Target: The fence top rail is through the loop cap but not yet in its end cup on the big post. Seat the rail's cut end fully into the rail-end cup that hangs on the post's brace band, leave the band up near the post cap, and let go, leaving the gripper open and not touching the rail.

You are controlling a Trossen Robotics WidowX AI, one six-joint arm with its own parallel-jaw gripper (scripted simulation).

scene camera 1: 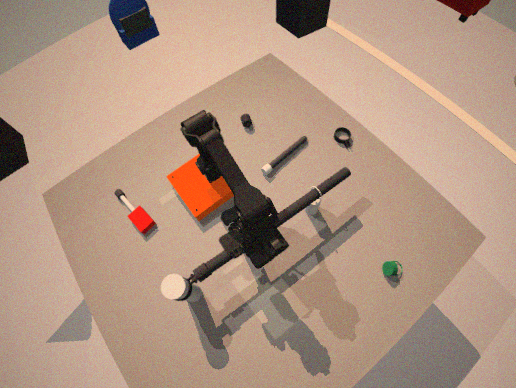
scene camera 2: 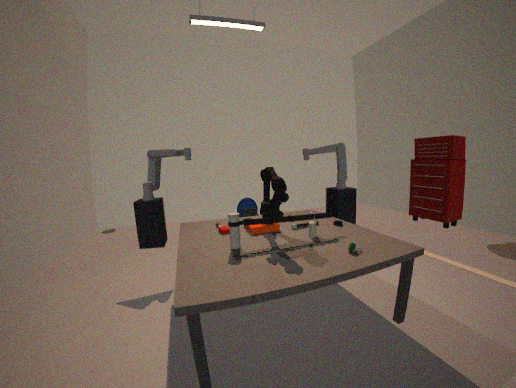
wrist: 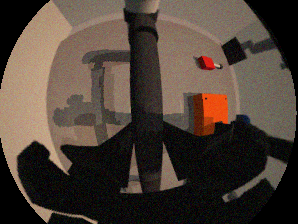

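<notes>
From scene camera 1 I can see my gripper (scene camera 1: 241, 247), and there's a dark top rail (scene camera 1: 299, 205) as well. The wrist view gives me the rail again (wrist: 146, 108), together with my gripper (wrist: 146, 123).
</notes>
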